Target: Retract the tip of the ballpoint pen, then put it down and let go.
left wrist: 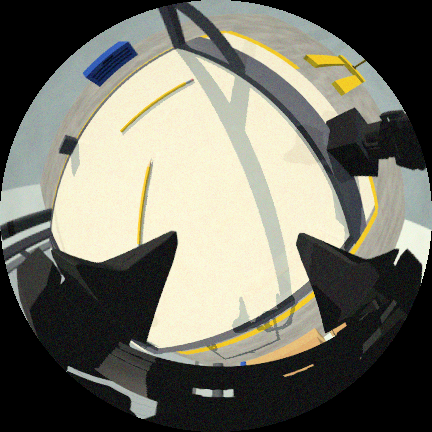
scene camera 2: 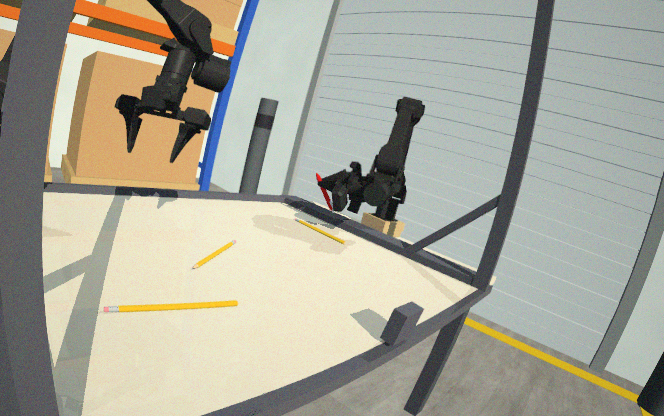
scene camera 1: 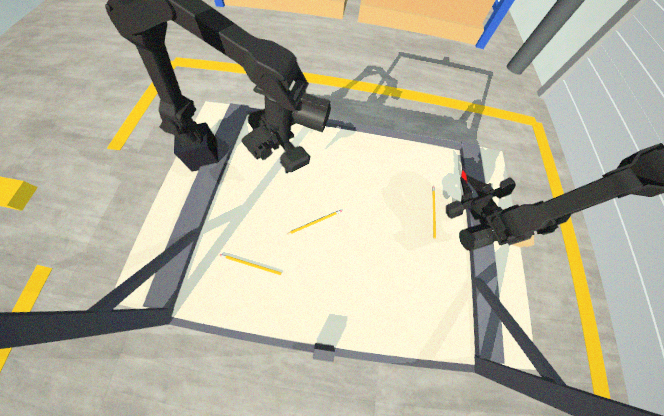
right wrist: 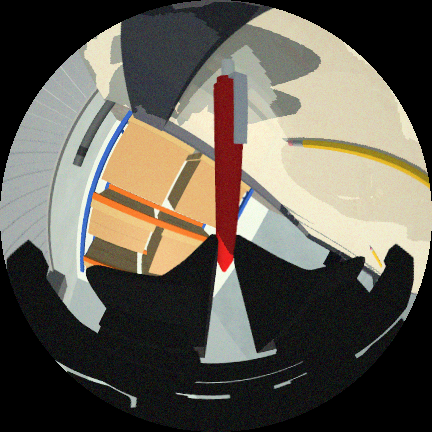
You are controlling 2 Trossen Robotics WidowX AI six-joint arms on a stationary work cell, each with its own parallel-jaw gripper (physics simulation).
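Places are measured from the left arm's base along level axes (x ahead, y left, z up), in centimetres.
Pixels of known places: left gripper, fingertip midpoint: [left wrist: 240,238] [scene camera 2: 149,157] [scene camera 1: 277,161]; right gripper, fingertip midpoint: [scene camera 2: 318,182] [scene camera 1: 463,176] [right wrist: 224,240]; left arm's base at its link origin: [left wrist: 368,140] [scene camera 1: 190,137]; right arm's base at its link origin: [scene camera 2: 384,217].
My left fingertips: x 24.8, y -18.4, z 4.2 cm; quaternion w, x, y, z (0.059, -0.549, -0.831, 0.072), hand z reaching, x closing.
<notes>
For each thing: its top centre in the pictures, then the offset to it from my left fingertips. Level surfaces: height alone.
- cream table at its surface level: dz -14.8 cm
- yellow pencil at its top centre: [right wrist: 373,158] [scene camera 2: 318,229] [scene camera 1: 434,210] dx +45.9, dy -20.9, dz -14.1 cm
- second pencil at its top centre: [scene camera 2: 216,251] [left wrist: 139,207] [scene camera 1: 314,222] dx +6.3, dy -14.7, dz -13.9 cm
- third pencil at its top centre: [scene camera 2: 174,304] [left wrist: 153,100] [scene camera 1: 249,264] dx -14.6, dy -22.3, dz -14.1 cm
My right gripper [scene camera 1: 467,184] [scene camera 2: 320,184] [right wrist: 224,240] is shut on the red ballpoint pen [scene camera 1: 464,175] [scene camera 2: 325,192] [right wrist: 227,165], near the end away from the clip, above the table's right edge in scene camera 1. The pen is tilted; its grey clip and button end points down. A grey button sticks out past the clip in the right wrist view. The opposite end is red and rounded, partly between the fingers; no writing point can be made out. My left gripper [scene camera 1: 276,151] [scene camera 2: 151,156] [left wrist: 240,238] is wide open and empty, high above the table, far from the pen.
The cream table [scene camera 1: 350,290] [scene camera 2: 280,340] [left wrist: 200,150] has a dark frame. One yellow pencil [scene camera 1: 434,212] [scene camera 2: 320,231] [right wrist: 360,150] lies near the right gripper. A second pencil [scene camera 1: 315,221] [scene camera 2: 214,255] [left wrist: 144,200] and a third pencil [scene camera 1: 252,264] [scene camera 2: 172,306] [left wrist: 157,102] lie farther left.
</notes>
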